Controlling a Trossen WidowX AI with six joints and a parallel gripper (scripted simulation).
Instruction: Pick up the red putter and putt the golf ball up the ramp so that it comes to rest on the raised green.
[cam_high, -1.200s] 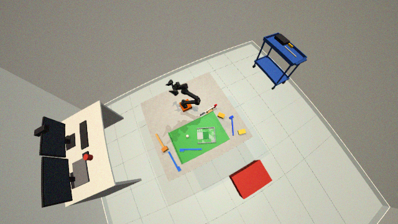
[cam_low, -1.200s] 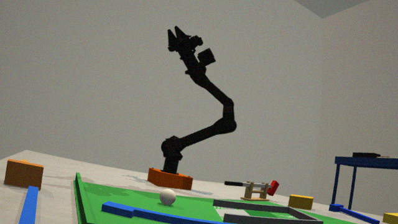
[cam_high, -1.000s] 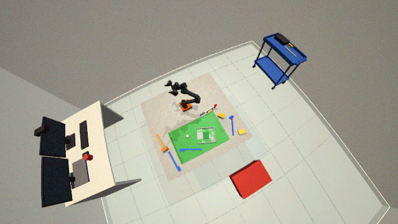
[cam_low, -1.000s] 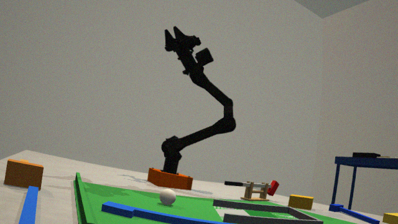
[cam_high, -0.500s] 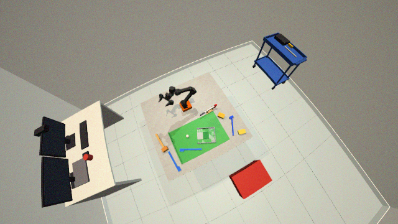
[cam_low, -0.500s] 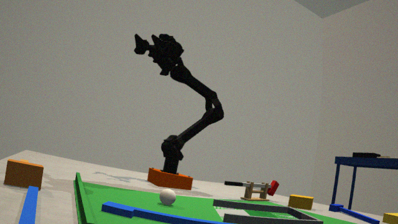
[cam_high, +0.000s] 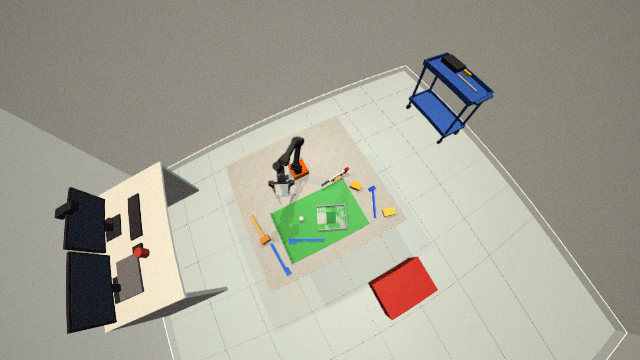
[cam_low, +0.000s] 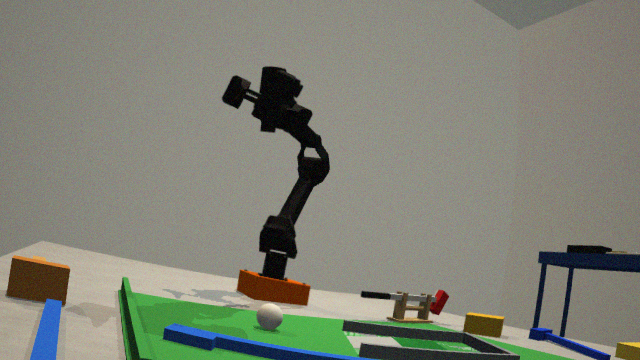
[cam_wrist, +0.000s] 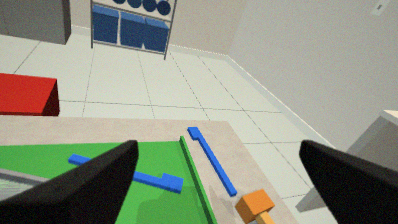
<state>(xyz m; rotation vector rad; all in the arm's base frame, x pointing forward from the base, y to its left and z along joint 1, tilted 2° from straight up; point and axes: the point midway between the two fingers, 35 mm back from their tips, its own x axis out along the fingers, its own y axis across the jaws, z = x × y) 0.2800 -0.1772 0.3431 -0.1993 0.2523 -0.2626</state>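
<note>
Now: gripper tip 47 cm to the right of the red putter, 34 cm above it and 12 cm past it. The rest, counted from my gripper tip: white golf ball: 38 cm below, 12 cm ahead, 5 cm to the left.
</note>
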